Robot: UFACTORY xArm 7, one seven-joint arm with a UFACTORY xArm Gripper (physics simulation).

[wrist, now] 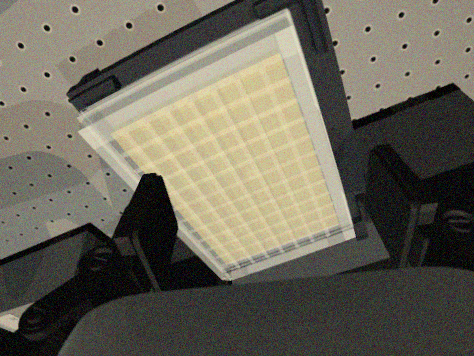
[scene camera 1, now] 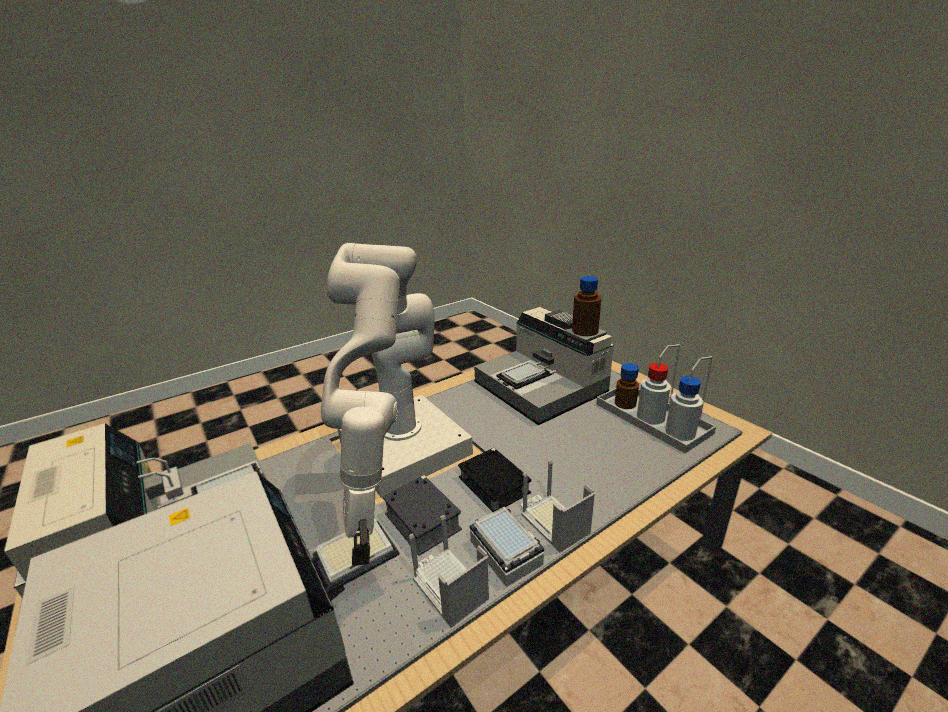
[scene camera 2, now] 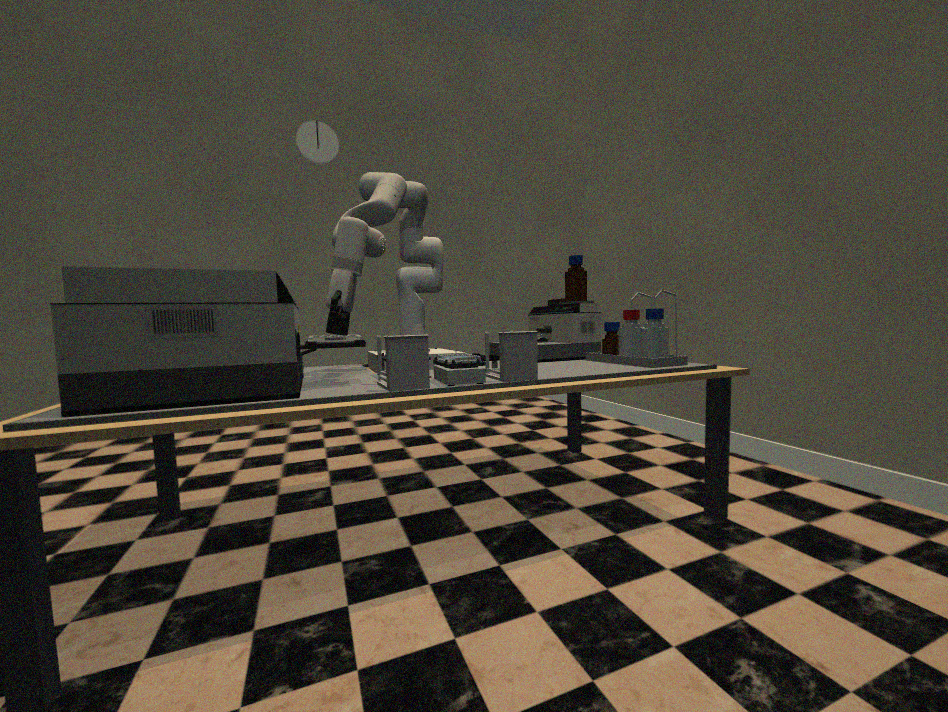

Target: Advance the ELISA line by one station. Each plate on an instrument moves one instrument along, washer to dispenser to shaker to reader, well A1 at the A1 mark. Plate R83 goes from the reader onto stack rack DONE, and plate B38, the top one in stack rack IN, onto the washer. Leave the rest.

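Frame: origin at the arm's base, x ahead, y left, z up, level; metres.
Seen in the pictures: gripper, fingertip midpoint: [wrist: 266, 188] [scene camera 1: 357, 546] [scene camera 2: 337, 334]; arm's base, origin of the base link: [scene camera 1: 400, 428].
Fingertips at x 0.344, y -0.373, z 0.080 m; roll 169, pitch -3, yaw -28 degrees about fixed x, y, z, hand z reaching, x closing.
Observation:
Offsets run from my fingertips to a thing's top centre. "spot": to the spot under its first point.
A yellow-welled plate {0.012 m back, 0.003 m right, 0.002 m down} [scene camera 1: 335, 553] [wrist: 220, 160] lies on the dark extended tray {0.007 m back, 0.004 m right, 0.020 m down} [scene camera 2: 348, 344] [wrist: 327, 95] of the reader {0.067 m back, 0.282 m right, 0.139 m up} [scene camera 1: 183, 582] [scene camera 2: 176, 344]. My gripper [scene camera 1: 360, 553] [scene camera 2: 337, 331] [wrist: 266, 188] is open and empty, tilted, close above this plate; in the wrist view one finger overlaps its left long edge and the other is off its right side. A blue-welled plate {0.158 m ahead, 0.264 m left, 0.063 m down} [scene camera 1: 505, 535] sits on a low instrument between two stack racks. The left rack {spot: 0.195 m ahead, 0.098 m left, 0.057 m down} [scene camera 1: 464, 591] [scene camera 2: 406, 362] holds a pale plate {0.128 m ahead, 0.119 m left, 0.097 m down} [scene camera 1: 441, 567]; the right rack {spot: 0.256 m ahead, 0.381 m left, 0.057 m down} [scene camera 1: 573, 521] [scene camera 2: 518, 356] holds a yellowish plate {0.192 m ahead, 0.409 m left, 0.110 m down} [scene camera 1: 542, 513]. Labels are unreadable.
Two dark blocks {spot: 0.044 m back, 0.196 m left, 0.072 m down} [scene camera 1: 421, 507] {spot: 0.006 m ahead, 0.402 m left, 0.086 m down} [scene camera 1: 494, 476] stand between the arm base and racks. A back-right instrument [scene camera 1: 563, 348] bears a clear plate {0.234 m back, 0.833 m left, 0.037 m down} [scene camera 1: 524, 373] and a brown bottle {spot: 0.069 m back, 0.948 m left, 0.181 m up} [scene camera 1: 587, 312] [scene camera 2: 575, 282]. A bottle tray {spot: 0.328 m ahead, 0.902 m left, 0.108 m down} [scene camera 1: 693, 442] stands right. Another instrument [scene camera 1: 57, 490] stands far left.

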